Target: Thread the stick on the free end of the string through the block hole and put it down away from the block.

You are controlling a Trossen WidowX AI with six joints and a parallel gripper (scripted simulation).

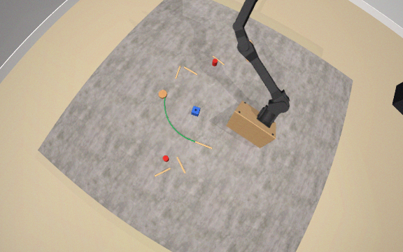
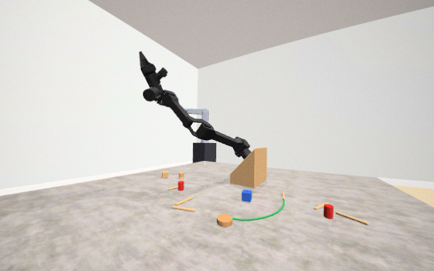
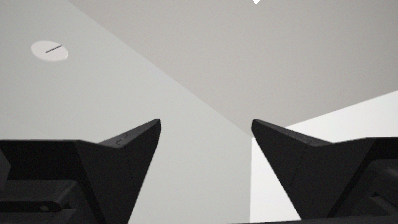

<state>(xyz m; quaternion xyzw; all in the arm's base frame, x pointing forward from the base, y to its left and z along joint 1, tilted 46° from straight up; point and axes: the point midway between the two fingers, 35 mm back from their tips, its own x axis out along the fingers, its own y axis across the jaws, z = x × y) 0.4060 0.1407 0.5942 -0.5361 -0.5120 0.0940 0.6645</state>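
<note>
Now: the blue block 600 mm below my gripper tip, 440 mm to the left of it and 210 mm behind it. Also, from my gripper tip: wooden cylinder (600 mm below, 230 mm behind, 30 mm to the left); then small wooden cube (600 mm below, 180 mm behind, 50 mm to the right); then round wooden button (610 mm below, 470 mm to the left, 40 mm behind).
</note>
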